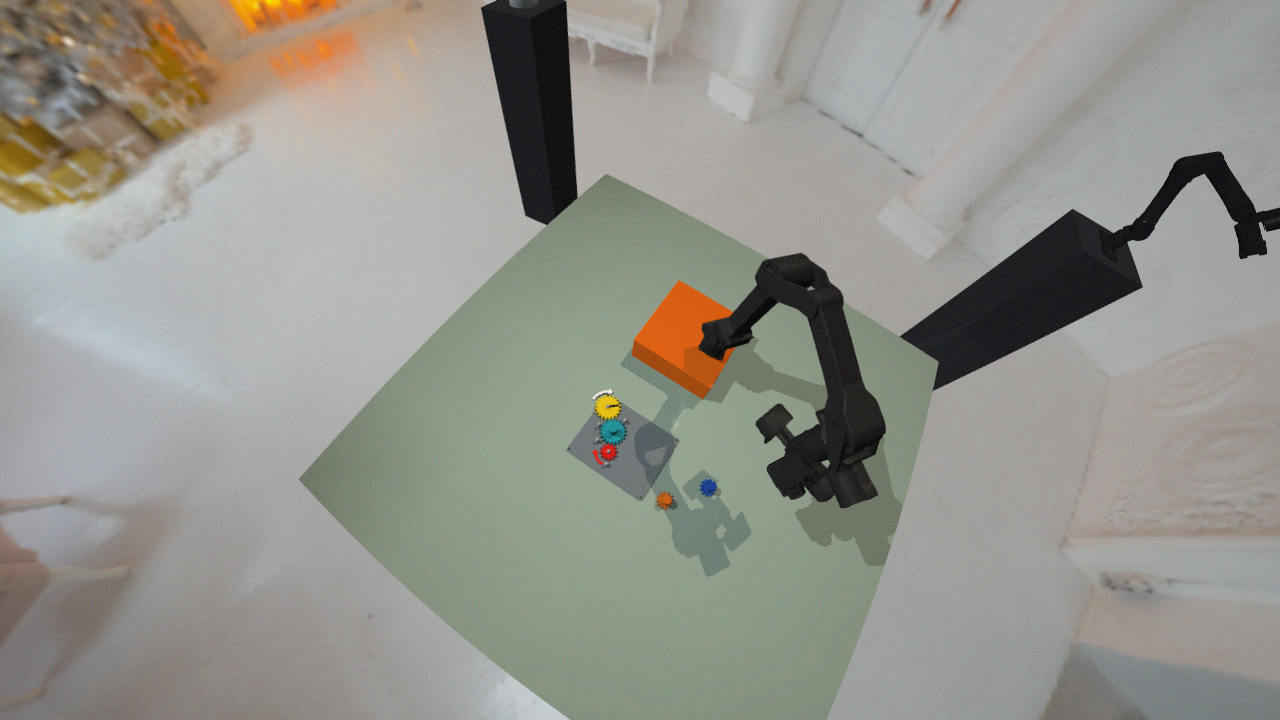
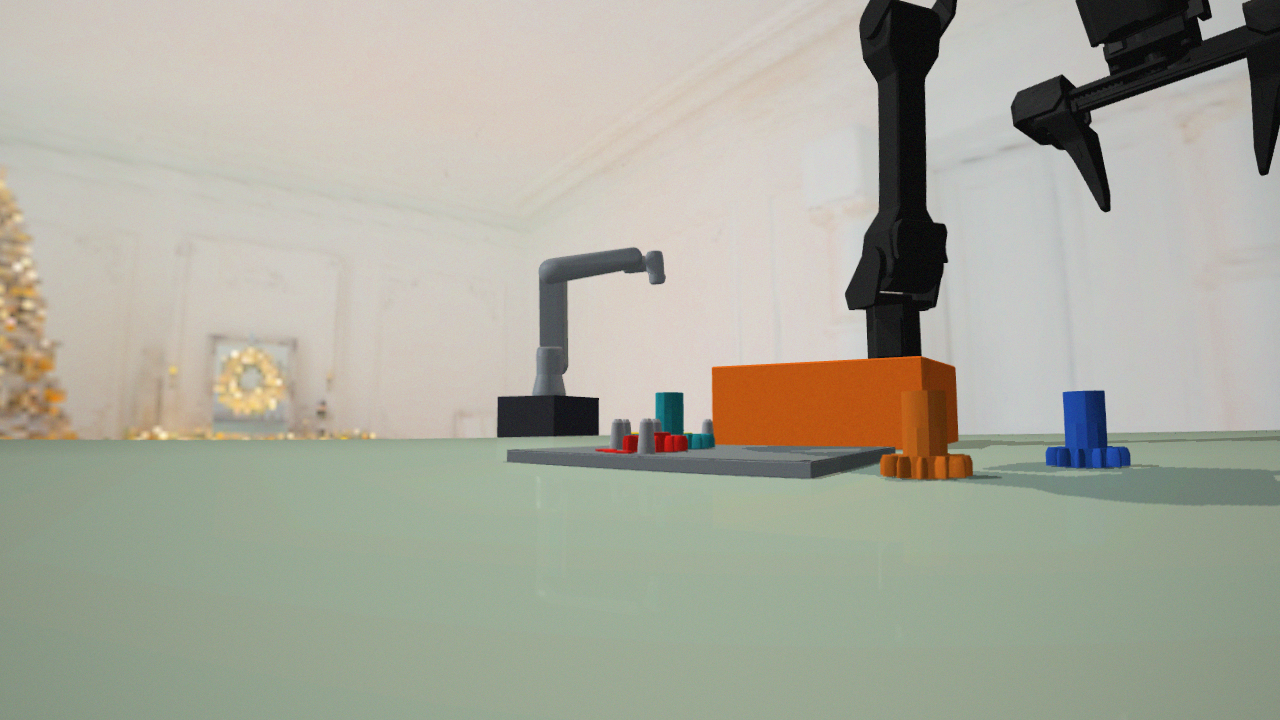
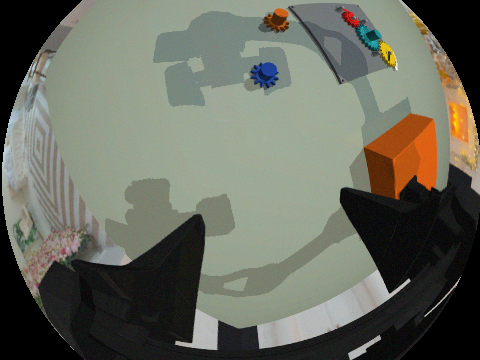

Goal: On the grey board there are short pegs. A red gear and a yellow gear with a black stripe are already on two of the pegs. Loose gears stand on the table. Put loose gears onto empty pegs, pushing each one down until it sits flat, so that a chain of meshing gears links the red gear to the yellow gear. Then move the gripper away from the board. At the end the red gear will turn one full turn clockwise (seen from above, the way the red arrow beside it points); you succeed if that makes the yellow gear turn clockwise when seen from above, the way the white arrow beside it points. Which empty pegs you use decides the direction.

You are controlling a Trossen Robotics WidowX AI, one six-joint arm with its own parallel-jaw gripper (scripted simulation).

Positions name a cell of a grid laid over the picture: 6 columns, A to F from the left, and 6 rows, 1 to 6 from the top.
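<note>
A red gear (image 2: D4), a teal gear (image 2: D4), an orange gear (image 2: E4) and a blue gear (image 2: F4) are in view. The gripper (image 2: F2), which is also visible (image 1: D4) (image 3: D4), is open and holds nothing.
</note>
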